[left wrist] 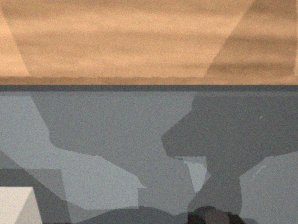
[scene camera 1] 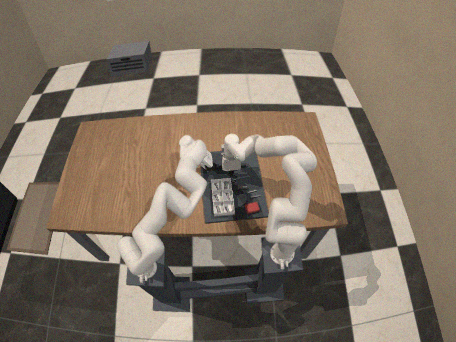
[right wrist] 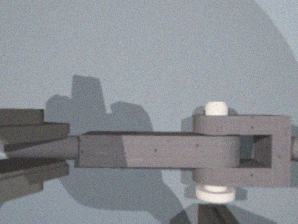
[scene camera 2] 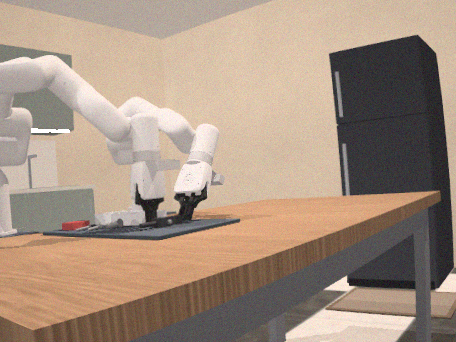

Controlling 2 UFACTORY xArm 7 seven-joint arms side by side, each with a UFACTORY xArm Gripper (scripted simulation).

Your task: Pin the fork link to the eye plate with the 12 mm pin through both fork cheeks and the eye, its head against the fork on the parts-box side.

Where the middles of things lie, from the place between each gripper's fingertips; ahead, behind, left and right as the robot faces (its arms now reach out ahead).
I see the eye plate (right wrist: 94, 148) 5 cm ahead of my right hand, 4 cm to the left of it and 1 cm below it. From my right hand the other things lie so: dark mat (scene camera 1: 249, 175) (5 cm behind, 3 cm below).
I see my left gripper 60 mm to the left of the eye plate and 20 mm above it. Round my left hand: dark mat 100 mm to the right, 100 mm behind, 30 mm below.
